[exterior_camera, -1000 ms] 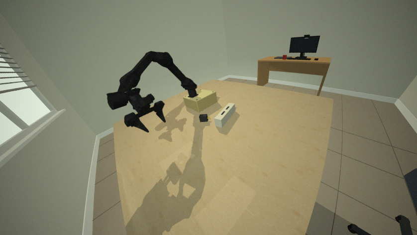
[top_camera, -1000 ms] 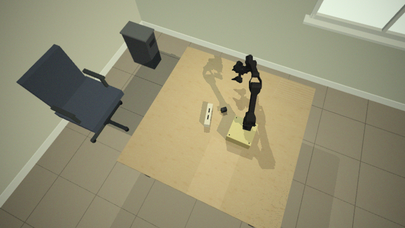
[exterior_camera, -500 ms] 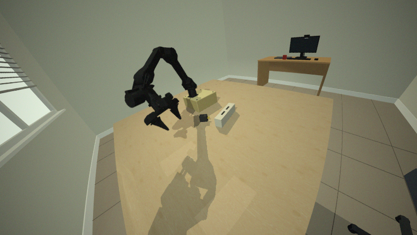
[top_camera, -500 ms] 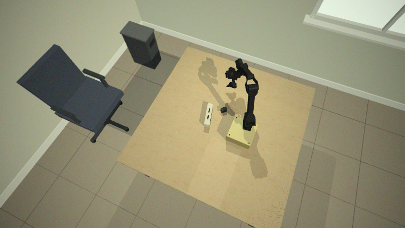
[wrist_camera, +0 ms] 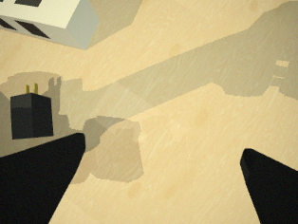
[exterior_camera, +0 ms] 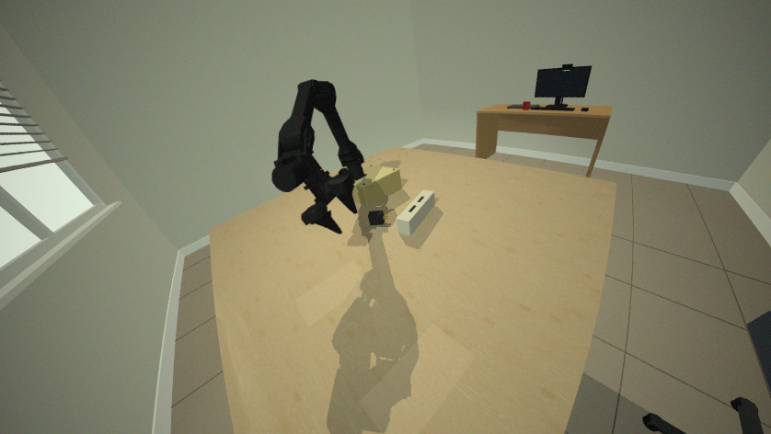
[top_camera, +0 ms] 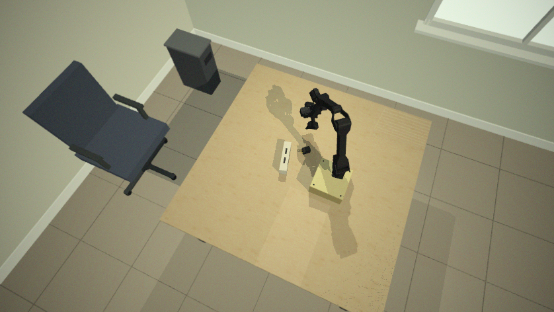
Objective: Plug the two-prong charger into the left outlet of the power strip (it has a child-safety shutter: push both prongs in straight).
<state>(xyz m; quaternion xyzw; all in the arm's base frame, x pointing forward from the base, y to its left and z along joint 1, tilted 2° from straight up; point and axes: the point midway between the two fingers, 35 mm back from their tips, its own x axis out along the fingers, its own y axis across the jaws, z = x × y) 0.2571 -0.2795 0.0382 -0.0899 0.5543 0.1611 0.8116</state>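
The two-prong charger lies 15 cm to the left of my gripper tip, 9 cm below it and 3 cm behind it.
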